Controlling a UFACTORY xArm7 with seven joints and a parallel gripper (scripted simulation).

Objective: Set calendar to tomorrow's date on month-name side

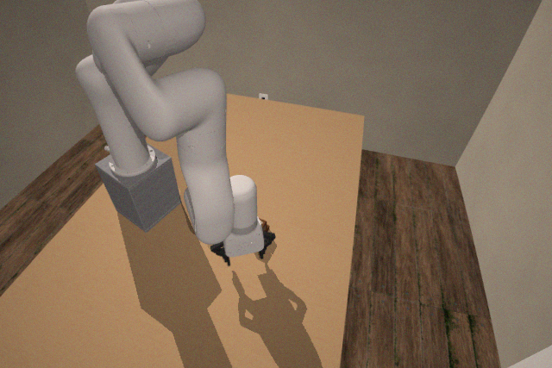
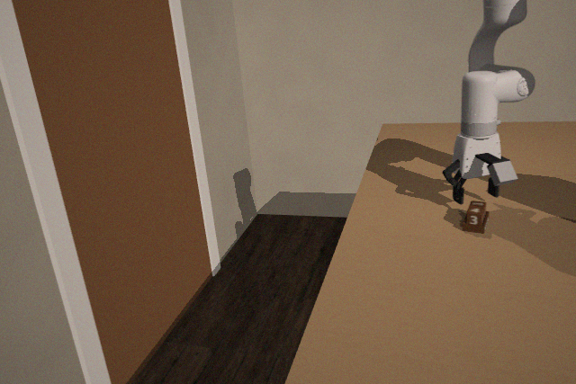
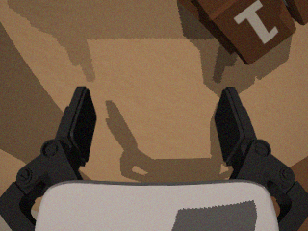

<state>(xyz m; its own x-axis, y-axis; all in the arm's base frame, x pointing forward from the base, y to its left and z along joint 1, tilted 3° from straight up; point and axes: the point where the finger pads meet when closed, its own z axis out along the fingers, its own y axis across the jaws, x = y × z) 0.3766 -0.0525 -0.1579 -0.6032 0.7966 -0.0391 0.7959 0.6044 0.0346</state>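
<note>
My gripper is now 10 mm past the digit cube and 80 mm to the right of it. Round my hand: brown calendar tray 10 mm behind, 90 mm to the left, 20 mm below.
</note>
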